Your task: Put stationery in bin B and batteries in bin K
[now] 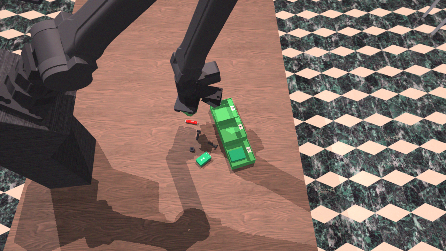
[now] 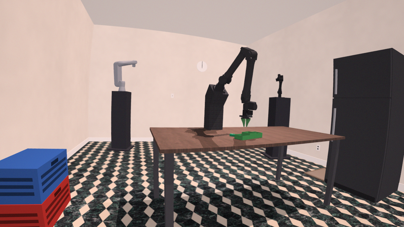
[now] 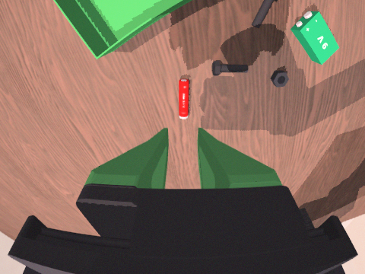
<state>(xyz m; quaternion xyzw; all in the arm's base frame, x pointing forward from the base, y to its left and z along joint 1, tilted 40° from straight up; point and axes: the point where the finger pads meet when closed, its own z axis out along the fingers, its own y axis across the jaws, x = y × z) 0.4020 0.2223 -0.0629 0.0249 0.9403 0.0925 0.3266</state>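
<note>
The red cylindrical battery lies 8 cm below my hand. Also, from my hand: green 9V battery 12 cm to the right, 8 cm ahead, 7 cm below; black nut 10 cm to the right, 8 cm below, 3 cm ahead; joined green bins 15 cm ahead, 6 cm below, 2 cm to the right.
</note>
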